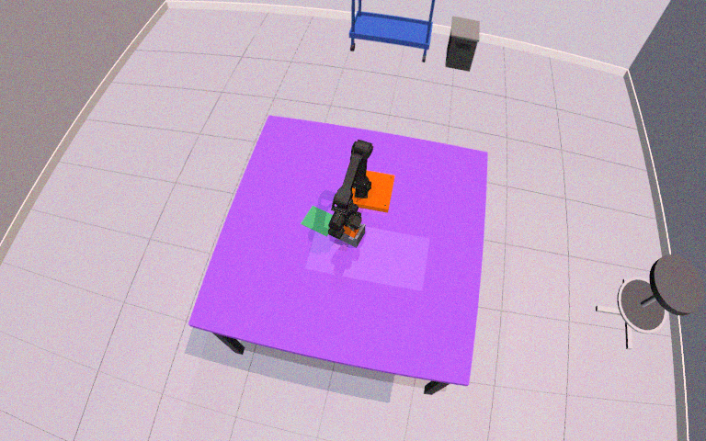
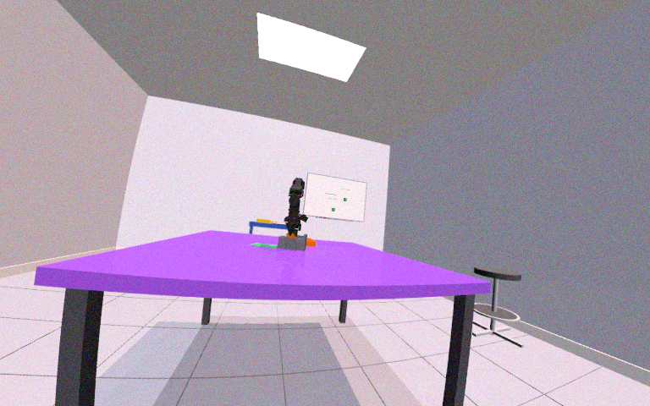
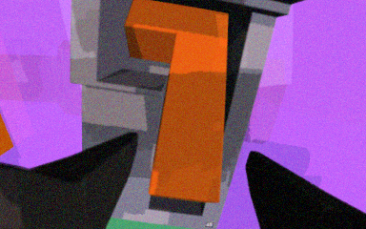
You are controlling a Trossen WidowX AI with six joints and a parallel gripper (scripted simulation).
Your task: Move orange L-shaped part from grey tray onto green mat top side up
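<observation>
My gripper tip is 40 mm to the right of the orange L-shaped part and 30 mm above it. Also, from my gripper tip: green mat (130 mm to the right, 90 mm below, 70 mm behind).
</observation>
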